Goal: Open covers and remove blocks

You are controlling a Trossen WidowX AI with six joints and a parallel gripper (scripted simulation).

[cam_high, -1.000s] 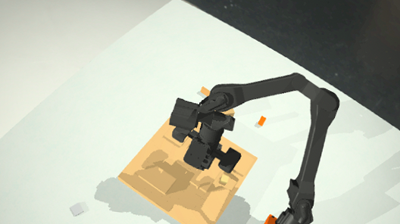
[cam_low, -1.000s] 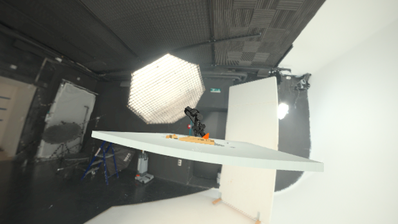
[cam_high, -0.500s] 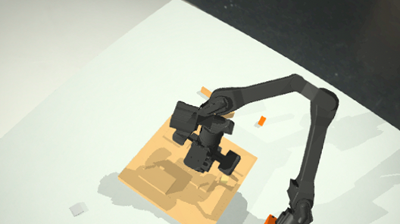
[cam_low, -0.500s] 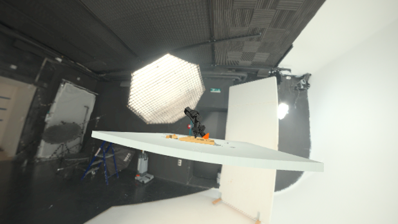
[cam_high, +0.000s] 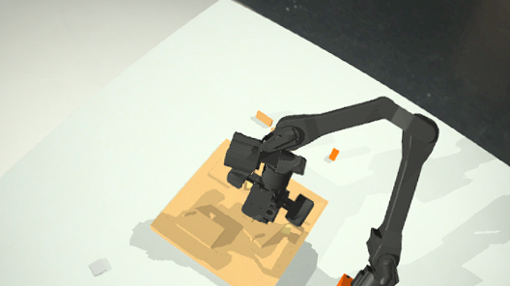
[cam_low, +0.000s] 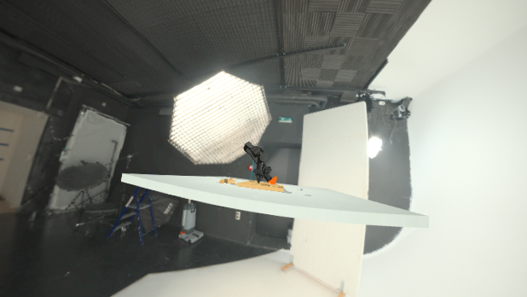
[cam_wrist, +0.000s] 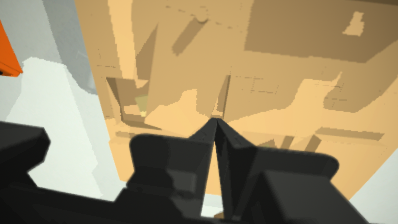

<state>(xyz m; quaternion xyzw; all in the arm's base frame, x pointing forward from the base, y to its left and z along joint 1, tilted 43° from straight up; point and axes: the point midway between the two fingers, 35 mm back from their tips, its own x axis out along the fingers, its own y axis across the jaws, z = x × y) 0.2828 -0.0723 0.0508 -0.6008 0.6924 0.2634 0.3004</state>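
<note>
My gripper tip is 30 mm to the right of the tan puzzle board and 30 mm short of it. Also, from my gripper tip: orange block (240 mm to the right, 90 mm behind, 10 mm below); tan bar (240 mm to the right, 120 mm ahead, 10 mm below); tan box (210 mm to the right, 50 mm ahead, 10 mm below).
</note>
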